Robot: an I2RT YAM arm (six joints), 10 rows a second.
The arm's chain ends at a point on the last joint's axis. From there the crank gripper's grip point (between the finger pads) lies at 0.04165 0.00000 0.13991 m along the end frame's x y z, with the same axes.
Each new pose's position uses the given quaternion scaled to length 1; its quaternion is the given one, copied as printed.
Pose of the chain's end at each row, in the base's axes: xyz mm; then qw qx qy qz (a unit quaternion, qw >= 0):
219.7 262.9 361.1 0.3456 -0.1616 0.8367 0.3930
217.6 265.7 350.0 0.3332 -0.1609 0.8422 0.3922
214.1 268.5 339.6 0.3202 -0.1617 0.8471 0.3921
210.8 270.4 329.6 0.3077 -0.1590 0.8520 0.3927
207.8 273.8 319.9 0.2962 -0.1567 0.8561 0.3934
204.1 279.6 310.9 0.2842 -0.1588 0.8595 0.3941
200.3 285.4 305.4 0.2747 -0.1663 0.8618 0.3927
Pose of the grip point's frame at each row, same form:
253.3 370.6 268.4 0.3456 -0.1616 0.8367 0.3930
248.2 372.7 255.6 0.3332 -0.1609 0.8422 0.3922
241.3 375.0 243.5 0.3202 -0.1617 0.8471 0.3921
235.0 376.5 232.3 0.3077 -0.1590 0.8520 0.3927
229.2 379.6 221.6 0.2962 -0.1567 0.8561 0.3934
222.1 385.0 211.5 0.2842 -0.1588 0.8595 0.3941
215.2 389.9 204.6 0.2747 -0.1663 0.8618 0.3927

